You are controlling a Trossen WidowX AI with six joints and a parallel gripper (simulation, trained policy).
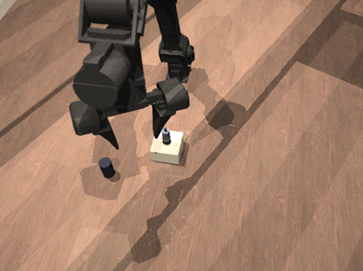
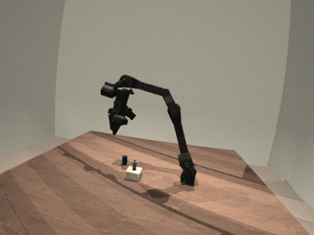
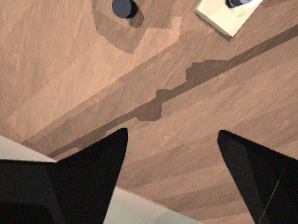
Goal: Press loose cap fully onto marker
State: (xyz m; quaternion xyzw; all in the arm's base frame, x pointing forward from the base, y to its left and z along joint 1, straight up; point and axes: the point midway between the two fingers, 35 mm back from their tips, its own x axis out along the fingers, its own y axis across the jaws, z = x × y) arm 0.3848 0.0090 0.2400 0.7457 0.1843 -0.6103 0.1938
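The dark blue cap is 18 cm below my gripper tip, 11 cm to the right of it and 4 cm behind it. The rest, counted from my gripper tip: cream holder block (19 cm below, 12 cm behind, 2 cm to the left).
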